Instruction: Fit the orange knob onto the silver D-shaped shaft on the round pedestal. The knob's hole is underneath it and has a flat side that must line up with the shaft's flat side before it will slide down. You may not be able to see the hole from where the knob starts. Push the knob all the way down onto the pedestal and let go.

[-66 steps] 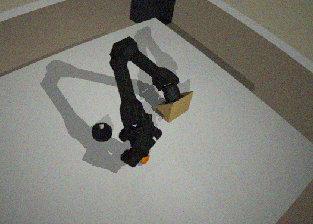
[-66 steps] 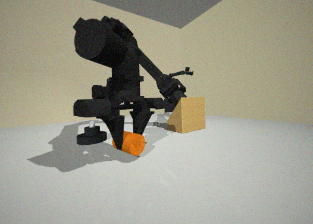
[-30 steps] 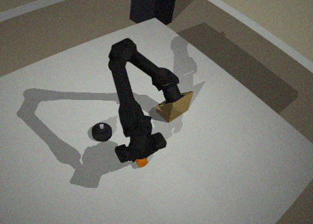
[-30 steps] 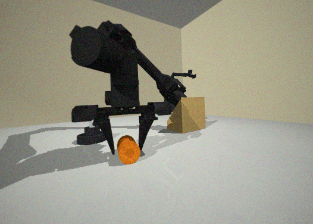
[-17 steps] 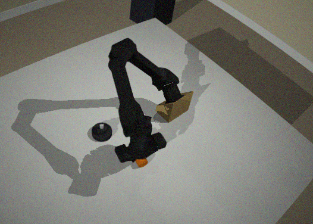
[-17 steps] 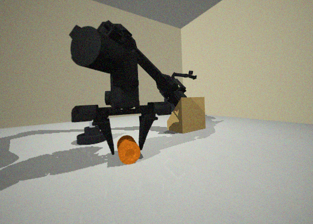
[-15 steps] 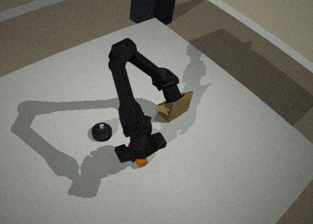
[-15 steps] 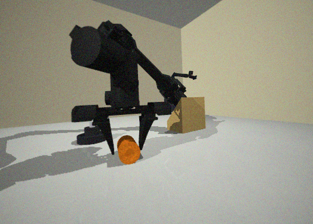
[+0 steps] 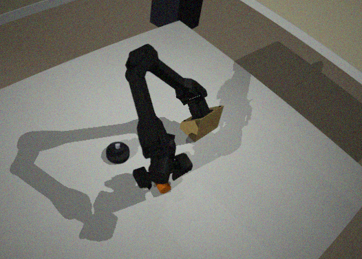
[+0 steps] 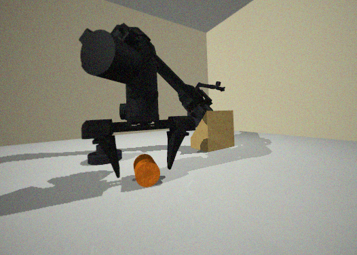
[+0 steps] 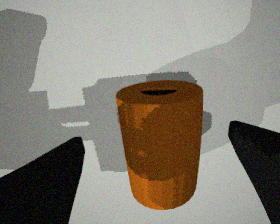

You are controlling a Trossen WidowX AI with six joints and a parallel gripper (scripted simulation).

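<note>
Now: gripper tip 10 mm to the right of the orange knob and 10 mm below it. Also, from my gripper tip: round black pedestal: 20 mm ahead, 190 mm to the right, 20 mm above.
</note>
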